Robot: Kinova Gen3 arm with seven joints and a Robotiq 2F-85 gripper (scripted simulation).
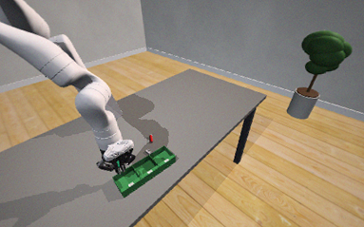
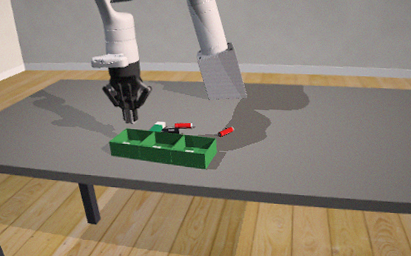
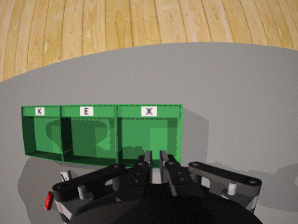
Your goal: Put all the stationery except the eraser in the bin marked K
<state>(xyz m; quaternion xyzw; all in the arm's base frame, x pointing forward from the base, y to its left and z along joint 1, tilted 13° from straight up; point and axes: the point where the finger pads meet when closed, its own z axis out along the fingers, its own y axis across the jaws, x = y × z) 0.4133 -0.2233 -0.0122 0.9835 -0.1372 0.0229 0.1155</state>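
Right now the green bin is 4 cm ahead of my hand, 8 cm to the left of it and 7 cm below it. Round my hand: grey-white item 2 cm behind, 17 cm to the left, 8 cm below; then green-and-white eraser 11 cm behind, 5 cm to the left, 8 cm below; then black item 6 cm behind, 8 cm to the left, 8 cm below.
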